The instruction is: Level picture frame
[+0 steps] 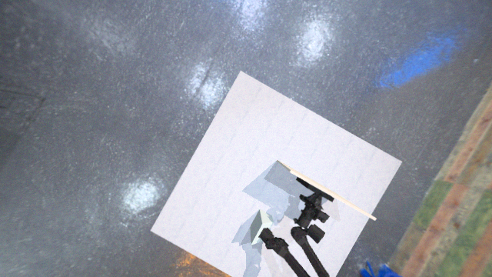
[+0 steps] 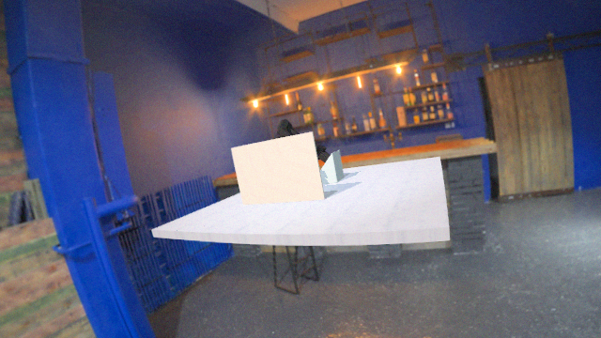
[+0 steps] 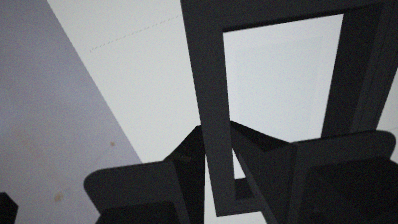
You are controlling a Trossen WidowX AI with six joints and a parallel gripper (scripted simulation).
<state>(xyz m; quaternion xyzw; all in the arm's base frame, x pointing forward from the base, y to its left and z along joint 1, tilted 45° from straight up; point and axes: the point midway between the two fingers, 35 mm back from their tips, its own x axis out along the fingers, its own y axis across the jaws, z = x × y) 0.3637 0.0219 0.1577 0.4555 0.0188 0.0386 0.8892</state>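
Now: gripper tip 5 cm above the dark picture frame and 1 cm to the right of it. From my gripper tip the other things lie so: cream wall panel (7 cm below, 2 cm ahead).
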